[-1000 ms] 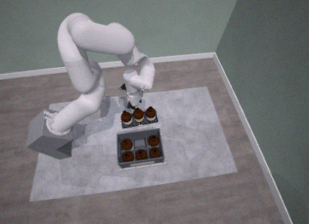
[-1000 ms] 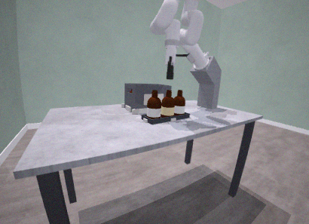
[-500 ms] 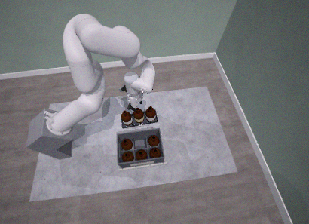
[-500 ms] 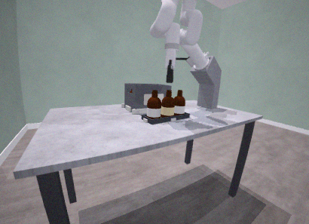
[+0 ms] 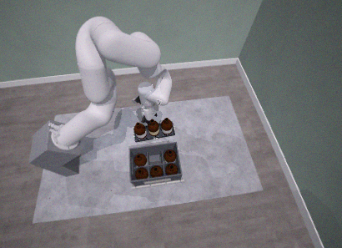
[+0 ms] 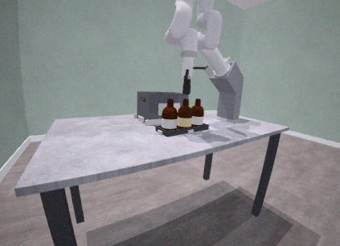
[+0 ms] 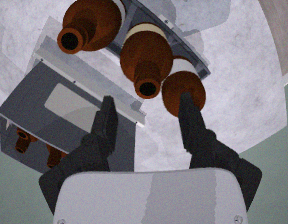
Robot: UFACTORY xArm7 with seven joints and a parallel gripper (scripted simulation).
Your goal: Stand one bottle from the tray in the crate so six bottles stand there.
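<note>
The glass bottle is 12 cm below my hand. The rest, counted from my hand: grey crate: 8 cm ahead, 24 cm to the right, 12 cm below; then dark tray: 19 cm below.
</note>
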